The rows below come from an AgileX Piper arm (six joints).
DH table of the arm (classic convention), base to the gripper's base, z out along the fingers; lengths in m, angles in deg. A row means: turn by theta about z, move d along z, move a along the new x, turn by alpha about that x. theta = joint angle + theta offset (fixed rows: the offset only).
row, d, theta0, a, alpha
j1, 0.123, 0, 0, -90
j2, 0, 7.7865, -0.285, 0
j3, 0, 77.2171, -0.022, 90
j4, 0.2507, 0, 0, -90
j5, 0, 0, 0, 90
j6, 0.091, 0, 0, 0
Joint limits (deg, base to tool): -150..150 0..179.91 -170..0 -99.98..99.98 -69.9..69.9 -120..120
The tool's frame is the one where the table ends.
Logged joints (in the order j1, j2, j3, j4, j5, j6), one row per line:
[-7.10, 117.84, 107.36, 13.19, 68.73, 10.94]
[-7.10, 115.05, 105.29, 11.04, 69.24, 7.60]
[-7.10, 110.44, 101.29, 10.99, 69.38, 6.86]
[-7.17, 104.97, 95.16, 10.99, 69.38, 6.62]
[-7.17, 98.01, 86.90, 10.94, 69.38, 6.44]
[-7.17, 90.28, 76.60, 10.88, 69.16, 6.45]
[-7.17, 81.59, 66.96, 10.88, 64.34, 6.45]
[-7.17, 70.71, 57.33, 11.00, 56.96, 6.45]
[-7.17, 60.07, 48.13, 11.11, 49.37, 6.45]
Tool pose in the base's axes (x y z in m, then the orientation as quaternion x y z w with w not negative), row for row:
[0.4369, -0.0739, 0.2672, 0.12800, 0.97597, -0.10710, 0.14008]
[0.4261, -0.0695, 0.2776, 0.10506, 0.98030, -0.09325, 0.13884]
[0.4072, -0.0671, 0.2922, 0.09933, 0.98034, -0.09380, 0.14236]
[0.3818, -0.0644, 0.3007, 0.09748, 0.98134, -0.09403, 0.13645]
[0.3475, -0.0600, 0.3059, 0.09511, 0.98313, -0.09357, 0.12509]
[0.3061, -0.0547, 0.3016, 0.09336, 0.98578, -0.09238, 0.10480]
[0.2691, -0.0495, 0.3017, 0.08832, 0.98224, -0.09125, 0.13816]
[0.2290, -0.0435, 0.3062, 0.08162, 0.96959, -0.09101, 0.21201]
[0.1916, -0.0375, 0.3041, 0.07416, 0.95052, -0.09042, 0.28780]
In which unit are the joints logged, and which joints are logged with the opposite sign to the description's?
The joints are logged in degrees. Opposite sign: j3, j4.
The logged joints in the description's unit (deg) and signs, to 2 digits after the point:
[-7.10, 117.84, -107.36, -13.19, 68.73, 10.94]
[-7.10, 115.05, -105.29, -11.04, 69.24, 7.60]
[-7.10, 110.44, -101.29, -10.99, 69.38, 6.86]
[-7.17, 104.97, -95.16, -10.99, 69.38, 6.62]
[-7.17, 98.01, -86.90, -10.94, 69.38, 6.44]
[-7.17, 90.28, -76.60, -10.88, 69.16, 6.45]
[-7.17, 81.59, -66.96, -10.88, 64.34, 6.45]
[-7.17, 70.71, -57.33, -11.00, 56.96, 6.45]
[-7.17, 60.07, -48.13, -11.11, 49.37, 6.45]

